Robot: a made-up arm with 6 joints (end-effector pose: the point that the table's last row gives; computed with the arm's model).
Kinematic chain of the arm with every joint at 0, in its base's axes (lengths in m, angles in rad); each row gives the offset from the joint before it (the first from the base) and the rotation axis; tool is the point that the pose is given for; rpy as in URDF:
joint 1: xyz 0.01 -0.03 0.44 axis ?
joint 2: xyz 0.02 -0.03 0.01 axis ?
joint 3: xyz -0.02 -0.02 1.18 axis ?
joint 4: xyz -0.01 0 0 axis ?
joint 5: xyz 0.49 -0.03 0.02 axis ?
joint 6: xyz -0.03 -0.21 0 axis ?
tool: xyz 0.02 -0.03 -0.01 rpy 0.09 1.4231 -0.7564
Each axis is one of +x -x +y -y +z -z.
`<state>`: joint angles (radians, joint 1 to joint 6).
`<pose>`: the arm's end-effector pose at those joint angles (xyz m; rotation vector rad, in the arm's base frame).
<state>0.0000 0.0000 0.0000 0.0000 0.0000 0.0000</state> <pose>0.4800 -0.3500 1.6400 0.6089 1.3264 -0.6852</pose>
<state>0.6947 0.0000 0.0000 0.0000 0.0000 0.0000</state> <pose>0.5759 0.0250 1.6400 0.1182 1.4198 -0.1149</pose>
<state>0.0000 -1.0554 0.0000 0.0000 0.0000 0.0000</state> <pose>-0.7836 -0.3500 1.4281 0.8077 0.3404 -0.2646</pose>
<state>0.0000 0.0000 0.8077 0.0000 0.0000 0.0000</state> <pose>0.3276 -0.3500 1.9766 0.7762 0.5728 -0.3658</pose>
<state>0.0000 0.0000 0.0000 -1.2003 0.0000 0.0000</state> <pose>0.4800 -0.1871 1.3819 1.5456 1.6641 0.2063</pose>
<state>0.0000 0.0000 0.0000 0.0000 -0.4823 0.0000</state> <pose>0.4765 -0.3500 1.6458 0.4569 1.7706 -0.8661</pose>
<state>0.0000 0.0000 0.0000 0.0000 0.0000 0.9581</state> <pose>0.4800 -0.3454 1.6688 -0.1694 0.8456 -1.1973</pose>
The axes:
joint 1: +z
joint 2: +y
joint 3: -y
joint 4: -x
joint 5: -y
joint 6: -x

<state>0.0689 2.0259 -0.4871 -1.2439 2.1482 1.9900</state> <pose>0.6013 -0.1103 -0.1377 -2.0158 0.1071 -2.2865</pose>
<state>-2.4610 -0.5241 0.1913 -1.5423 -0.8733 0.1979</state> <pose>0.0007 0.0691 1.5660 1.7789 0.1341 -0.9811</pose>
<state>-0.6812 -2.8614 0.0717 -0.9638 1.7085 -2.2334</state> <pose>-0.6797 0.2946 -0.4216 -2.6440 -0.0632 1.3672</pose>
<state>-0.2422 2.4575 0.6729 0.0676 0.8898 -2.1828</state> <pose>0.6186 -0.4524 -0.9322 -2.4895 -1.2802 -0.1315</pose>
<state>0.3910 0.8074 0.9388 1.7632 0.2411 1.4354</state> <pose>1.1832 0.5000 1.5796 -1.3618 -1.3456 -1.2810</pose>
